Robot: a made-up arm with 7 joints. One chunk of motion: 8 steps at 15 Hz.
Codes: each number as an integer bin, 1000 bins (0 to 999) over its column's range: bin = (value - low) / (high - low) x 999, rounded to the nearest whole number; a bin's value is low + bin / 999 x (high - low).
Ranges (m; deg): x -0.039..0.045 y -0.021..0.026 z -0.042..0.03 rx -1..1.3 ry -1.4..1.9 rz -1..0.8
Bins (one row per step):
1: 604 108 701 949 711 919
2: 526 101 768 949 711 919
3: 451 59 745 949 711 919
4: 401 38 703 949 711 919
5: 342 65 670 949 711 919
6: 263 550 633 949 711 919
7: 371 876 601 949 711 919
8: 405 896 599 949 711 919
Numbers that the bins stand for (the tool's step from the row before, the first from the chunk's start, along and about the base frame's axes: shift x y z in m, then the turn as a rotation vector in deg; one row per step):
1: 0.01179 -0.01592 0.00852 1.185 0.949 0.656
2: 0.00523 -0.01625 0.01335 1.185 0.949 0.656
3: -0.00108 -0.01822 0.01169 1.185 0.949 0.656
4: -0.00528 -0.01921 0.00867 1.185 0.949 0.656
5: -0.01024 -0.01794 0.00629 1.185 0.949 0.656
6: -0.01689 0.00488 0.00362 1.185 0.949 0.656
7: -0.00780 0.02021 0.00132 1.185 0.949 0.656
8: -0.00495 0.02115 0.00117 1.185 0.949 0.656

